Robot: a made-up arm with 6 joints. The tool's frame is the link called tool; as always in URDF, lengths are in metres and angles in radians.
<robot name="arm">
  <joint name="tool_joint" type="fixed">
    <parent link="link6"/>
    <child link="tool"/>
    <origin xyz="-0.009 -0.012 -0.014"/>
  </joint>
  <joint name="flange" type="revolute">
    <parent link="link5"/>
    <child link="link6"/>
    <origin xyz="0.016 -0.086 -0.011"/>
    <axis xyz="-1 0 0"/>
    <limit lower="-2.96" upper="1.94" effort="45" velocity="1"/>
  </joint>
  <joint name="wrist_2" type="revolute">
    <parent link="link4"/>
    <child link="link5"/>
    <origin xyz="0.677 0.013 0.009"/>
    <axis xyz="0 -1 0"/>
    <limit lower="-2.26" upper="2.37" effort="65" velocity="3.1"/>
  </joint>
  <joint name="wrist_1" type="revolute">
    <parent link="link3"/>
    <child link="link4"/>
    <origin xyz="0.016 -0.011 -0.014"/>
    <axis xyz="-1 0 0"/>
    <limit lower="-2.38" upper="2.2" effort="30" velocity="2.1"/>
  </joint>
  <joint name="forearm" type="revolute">
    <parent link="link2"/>
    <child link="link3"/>
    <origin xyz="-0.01 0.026 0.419"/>
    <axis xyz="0 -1 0"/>
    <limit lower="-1.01" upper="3.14" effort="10" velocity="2.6"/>
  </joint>
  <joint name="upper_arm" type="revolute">
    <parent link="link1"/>
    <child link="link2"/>
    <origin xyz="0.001 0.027 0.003"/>
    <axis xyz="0 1 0"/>
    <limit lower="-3.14" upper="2.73" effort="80" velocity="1.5"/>
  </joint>
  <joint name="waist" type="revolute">
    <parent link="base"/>
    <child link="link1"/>
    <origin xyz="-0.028 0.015 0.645"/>
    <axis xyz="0 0 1"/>
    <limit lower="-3.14" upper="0.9" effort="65" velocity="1.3"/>
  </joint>
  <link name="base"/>
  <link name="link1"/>
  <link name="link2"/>
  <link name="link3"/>
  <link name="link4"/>
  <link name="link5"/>
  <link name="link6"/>
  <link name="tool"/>
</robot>
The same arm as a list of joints. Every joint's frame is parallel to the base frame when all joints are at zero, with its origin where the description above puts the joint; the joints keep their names.
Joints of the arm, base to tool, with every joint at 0 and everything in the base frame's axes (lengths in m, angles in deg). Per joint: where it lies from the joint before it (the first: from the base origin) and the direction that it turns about. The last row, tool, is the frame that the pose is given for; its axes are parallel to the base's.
waist: offset -0.028 0.015 0.645 axis 0 0 1
upper_arm: offset 0.001 0.027 0.003 axis 0 1 0
forearm: offset -0.01 0.026 0.419 axis 0 -1 0
wrist_1: offset 0.016 -0.011 -0.014 axis -1 0 0
wrist_2: offset 0.677 0.013 0.009 axis 0 -1 0
flange: offset 0.016 -0.086 -0.011 axis -1 0 0
tool: offset -0.009 -0.012 -0.014
Joint limits (deg, base to tool): -179.91..51.57 -179.91..156.42 -57.87..179.91 -136.36..126.05 -129.49..135.79 -169.6..111.15

